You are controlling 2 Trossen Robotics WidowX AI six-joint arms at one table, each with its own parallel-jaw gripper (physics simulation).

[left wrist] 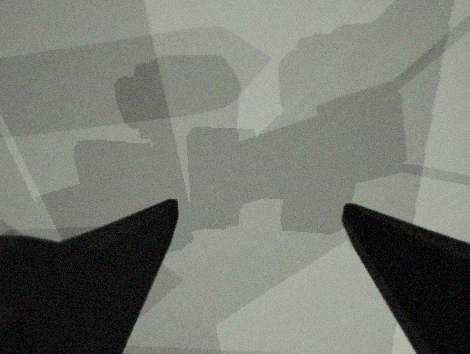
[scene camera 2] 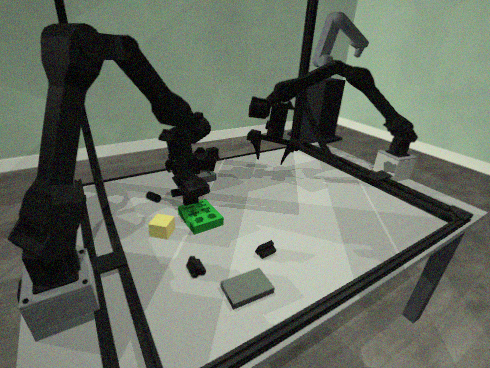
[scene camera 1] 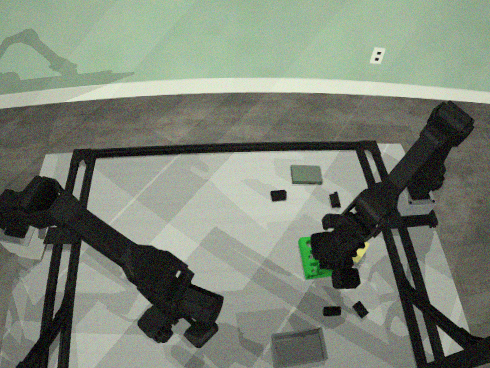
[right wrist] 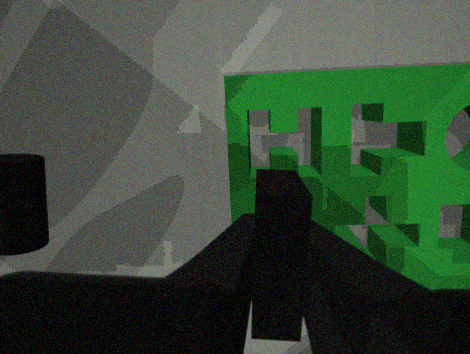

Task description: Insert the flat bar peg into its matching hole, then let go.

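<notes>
The green board with variously shaped holes lies flat on the table. The black flat bar peg is held in my right gripper, which is shut on it over the board's edge area. In the right wrist view the peg's far end overlaps the near side of an H-shaped hole; its lower end and the hole under it are hidden, so I cannot tell whether it is inserted. My left gripper is open and empty, above the table and well apart from the board.
A yellow block stands beside the board. Loose black pieces lie around it. A grey slab and a shallow grey tray lie farther off. A dark frame borders the table.
</notes>
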